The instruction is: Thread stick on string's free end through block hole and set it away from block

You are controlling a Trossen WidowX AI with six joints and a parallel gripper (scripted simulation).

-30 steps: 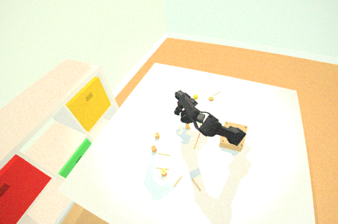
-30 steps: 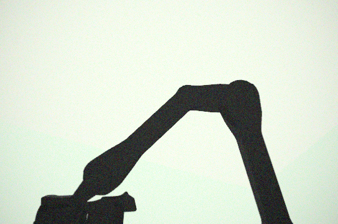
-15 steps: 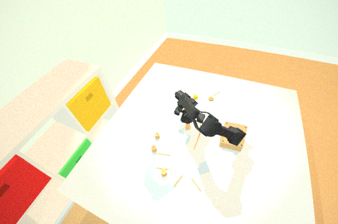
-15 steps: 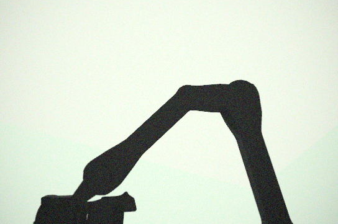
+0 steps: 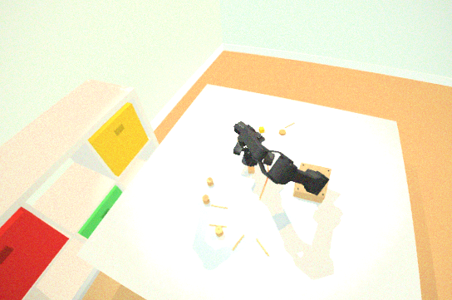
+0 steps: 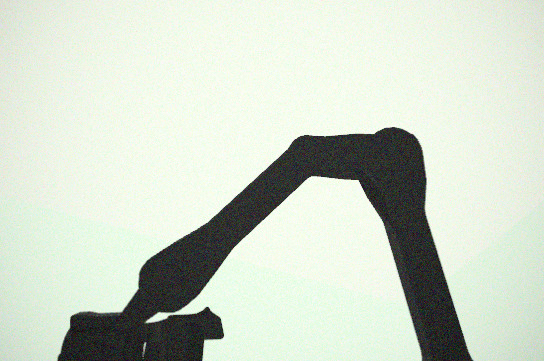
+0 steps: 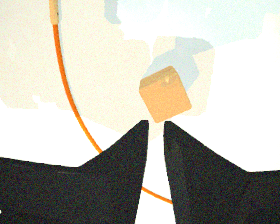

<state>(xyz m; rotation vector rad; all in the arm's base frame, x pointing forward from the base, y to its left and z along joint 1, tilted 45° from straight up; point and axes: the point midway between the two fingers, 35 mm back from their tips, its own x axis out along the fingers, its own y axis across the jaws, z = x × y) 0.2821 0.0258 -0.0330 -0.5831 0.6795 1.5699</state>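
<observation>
Now: gripper tip 5 cm above the square wooden block, 1 cm to the right of it and 1 cm short of it. The rest, counted from my gripper tip: thin wooden stick (8 cm to the left, 8 cm behind, 6 cm below); then round wooden button (17 cm to the right, 8 cm ahead, 5 cm below); then yellow piece (28 cm to the right, 5 cm below, 5 cm ahead).
</observation>
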